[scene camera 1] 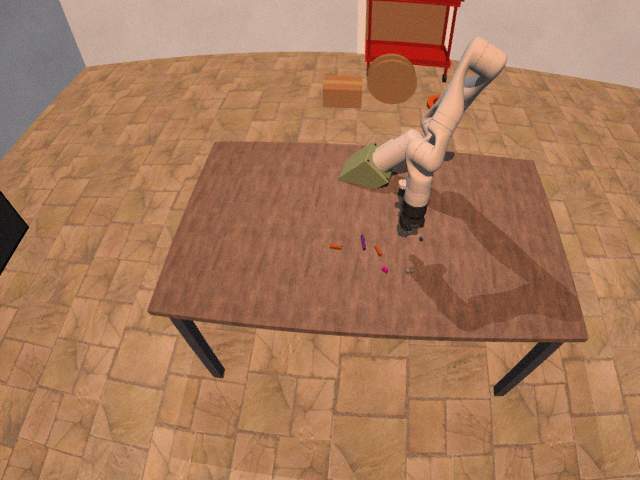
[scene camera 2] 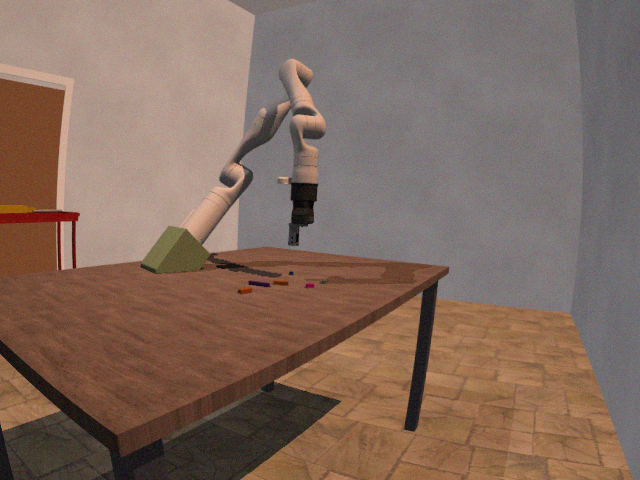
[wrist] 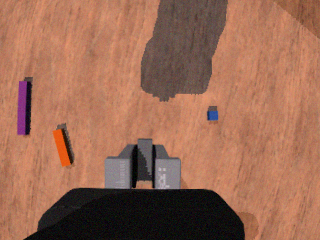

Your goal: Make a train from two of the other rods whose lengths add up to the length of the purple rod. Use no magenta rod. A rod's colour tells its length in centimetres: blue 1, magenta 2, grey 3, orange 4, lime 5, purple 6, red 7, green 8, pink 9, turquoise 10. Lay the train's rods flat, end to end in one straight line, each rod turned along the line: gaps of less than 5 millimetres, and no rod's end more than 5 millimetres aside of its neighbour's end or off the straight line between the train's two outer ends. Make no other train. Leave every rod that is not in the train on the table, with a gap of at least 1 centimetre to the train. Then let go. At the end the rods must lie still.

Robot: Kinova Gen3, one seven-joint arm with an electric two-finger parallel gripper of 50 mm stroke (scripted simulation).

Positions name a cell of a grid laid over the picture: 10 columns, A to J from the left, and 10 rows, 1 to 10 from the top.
In view: the gripper (scene camera 2: E6).
The gripper shows as well in the wrist view (wrist: E7).
